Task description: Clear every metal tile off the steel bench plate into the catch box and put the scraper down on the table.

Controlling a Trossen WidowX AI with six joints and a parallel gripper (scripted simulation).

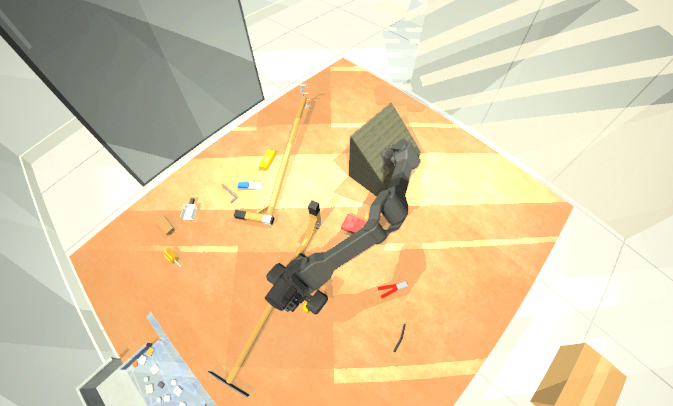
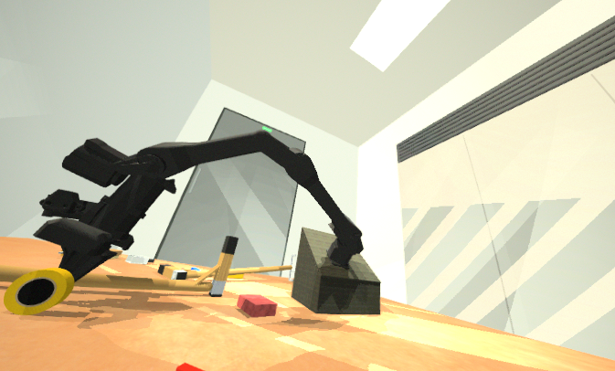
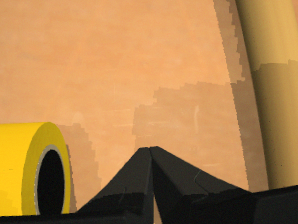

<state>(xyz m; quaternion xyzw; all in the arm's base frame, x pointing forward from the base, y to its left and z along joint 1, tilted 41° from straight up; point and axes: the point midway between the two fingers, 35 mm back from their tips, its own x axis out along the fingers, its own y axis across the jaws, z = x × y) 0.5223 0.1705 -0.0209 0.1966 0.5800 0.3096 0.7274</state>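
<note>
Now: gripper tip 20 mm past the yellow tape roll, 50 mm to the right of it and 20 mm below it. The rest, counted from my gripper tip: red clip (250 mm behind, 190 mm to the left, 10 mm below); then red block (310 mm behind, 60 mm to the right); then long scraper (50 mm ahead, 50 mm to the right, 50 mm above).
</note>
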